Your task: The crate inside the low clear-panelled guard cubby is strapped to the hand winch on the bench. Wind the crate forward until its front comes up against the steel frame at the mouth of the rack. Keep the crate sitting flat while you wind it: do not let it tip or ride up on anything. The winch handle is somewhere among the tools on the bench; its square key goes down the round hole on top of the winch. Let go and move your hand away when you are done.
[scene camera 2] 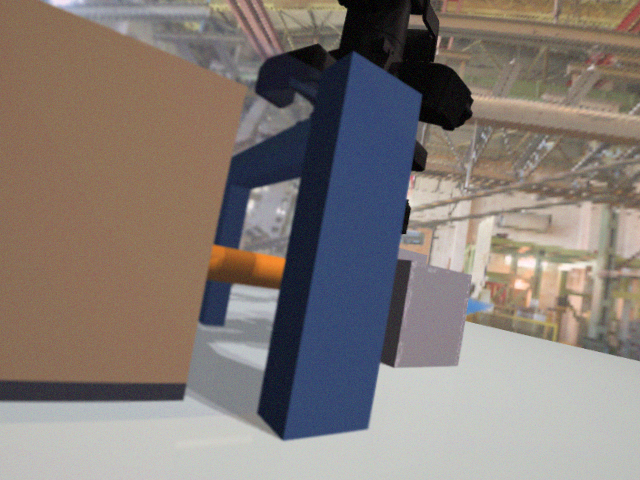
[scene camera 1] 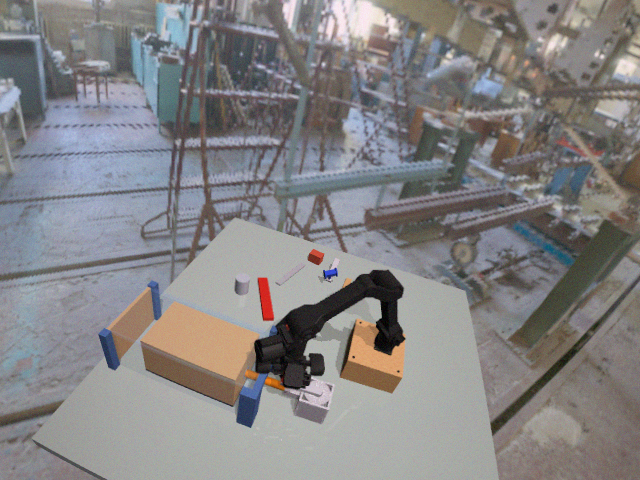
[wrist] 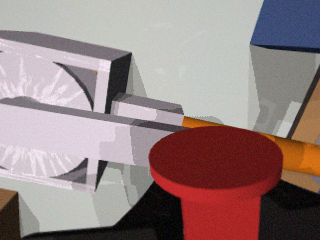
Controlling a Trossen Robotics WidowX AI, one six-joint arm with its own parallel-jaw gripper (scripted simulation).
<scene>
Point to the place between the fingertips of the gripper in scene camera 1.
285,378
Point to a red knob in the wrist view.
At 219,172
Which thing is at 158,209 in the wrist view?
The gripper.
</scene>
